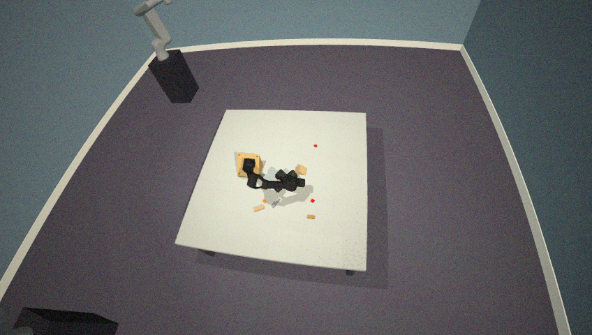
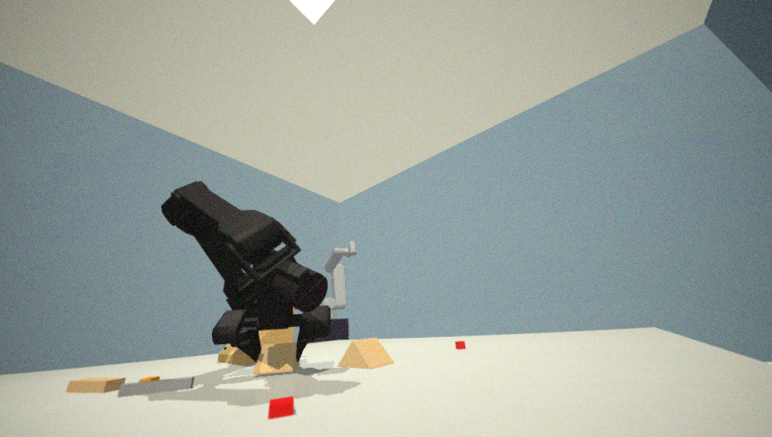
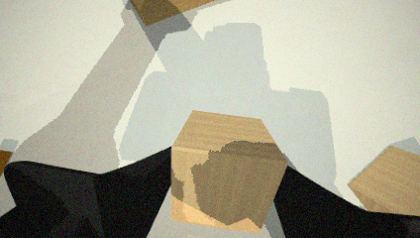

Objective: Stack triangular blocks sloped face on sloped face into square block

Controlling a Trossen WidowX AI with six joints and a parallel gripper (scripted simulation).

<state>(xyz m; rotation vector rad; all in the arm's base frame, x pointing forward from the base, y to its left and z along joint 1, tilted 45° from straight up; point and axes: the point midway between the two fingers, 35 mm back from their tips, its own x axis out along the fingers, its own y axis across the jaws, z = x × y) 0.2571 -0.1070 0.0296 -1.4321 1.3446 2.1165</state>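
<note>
Right now the light wooden triangular block is 12 cm ahead of my gripper tip, 11 cm to the left of it and 1 cm above it. Also, from my gripper tip: grey bar: 17 cm to the right, 1 cm below, 1 cm behind; then small orange piece: 17 cm to the right, 10 cm behind, 1 cm below; then tan block: 23 cm to the right, 12 cm behind, 1 cm below.
</note>
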